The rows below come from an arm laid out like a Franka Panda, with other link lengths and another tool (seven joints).
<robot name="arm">
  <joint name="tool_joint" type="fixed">
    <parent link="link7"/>
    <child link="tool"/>
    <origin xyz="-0.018 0.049 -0.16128" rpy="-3.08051 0 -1.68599"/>
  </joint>
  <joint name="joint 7" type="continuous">
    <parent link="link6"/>
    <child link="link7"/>
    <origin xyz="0.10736 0 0"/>
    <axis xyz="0 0 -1"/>
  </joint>
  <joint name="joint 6" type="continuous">
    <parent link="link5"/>
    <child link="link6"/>
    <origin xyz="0 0 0"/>
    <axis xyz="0 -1 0"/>
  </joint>
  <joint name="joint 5" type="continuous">
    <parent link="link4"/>
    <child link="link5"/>
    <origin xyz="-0.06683 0 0.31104"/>
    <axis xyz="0 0 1"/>
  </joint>
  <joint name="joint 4" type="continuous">
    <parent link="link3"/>
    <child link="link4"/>
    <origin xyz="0.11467 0 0"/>
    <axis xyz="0 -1 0"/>
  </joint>
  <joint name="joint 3" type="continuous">
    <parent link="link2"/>
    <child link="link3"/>
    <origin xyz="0 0 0.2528"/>
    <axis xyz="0 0 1"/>
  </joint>
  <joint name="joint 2" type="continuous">
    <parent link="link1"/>
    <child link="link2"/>
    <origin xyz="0 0 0"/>
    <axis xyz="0 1 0"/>
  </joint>
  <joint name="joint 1" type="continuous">
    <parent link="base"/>
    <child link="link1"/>
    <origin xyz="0 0 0.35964"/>
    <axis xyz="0 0 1"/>
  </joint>
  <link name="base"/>
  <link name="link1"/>
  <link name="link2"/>
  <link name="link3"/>
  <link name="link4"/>
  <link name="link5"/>
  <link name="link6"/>
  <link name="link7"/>
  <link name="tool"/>
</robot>
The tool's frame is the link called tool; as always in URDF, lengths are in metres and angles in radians. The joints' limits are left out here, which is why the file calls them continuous.
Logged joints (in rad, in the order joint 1, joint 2, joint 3, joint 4, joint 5, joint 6, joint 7), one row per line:
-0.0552, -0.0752, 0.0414, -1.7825, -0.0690, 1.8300, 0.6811
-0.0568, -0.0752, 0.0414, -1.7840, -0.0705, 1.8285, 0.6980
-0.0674, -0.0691, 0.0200, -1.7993, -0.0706, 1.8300, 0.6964
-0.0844, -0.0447, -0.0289, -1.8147, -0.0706, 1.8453, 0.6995
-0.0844, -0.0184, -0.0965, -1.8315, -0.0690, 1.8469, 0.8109
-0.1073, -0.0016, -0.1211, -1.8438, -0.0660, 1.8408, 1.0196
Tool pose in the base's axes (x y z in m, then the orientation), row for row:
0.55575, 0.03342, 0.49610, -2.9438, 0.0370, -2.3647
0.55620, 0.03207, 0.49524, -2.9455, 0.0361, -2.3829
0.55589, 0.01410, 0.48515, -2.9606, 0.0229, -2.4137
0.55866, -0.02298, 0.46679, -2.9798, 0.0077, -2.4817
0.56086, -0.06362, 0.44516, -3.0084, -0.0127, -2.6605
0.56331, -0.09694, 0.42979, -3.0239, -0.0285, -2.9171
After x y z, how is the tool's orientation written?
As angles about the fixed x, y, z axes (roll, pitch, yaw), in radians.
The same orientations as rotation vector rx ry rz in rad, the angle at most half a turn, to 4 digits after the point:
-1.1394, 2.7988, -0.2563
-1.1152, 2.8118, -0.2562
-1.0813, 2.8476, -0.2459
-0.9948, 2.9078, -0.2319
-0.7435, 3.0253, -0.2065
0.3522, -3.1009, 0.1877

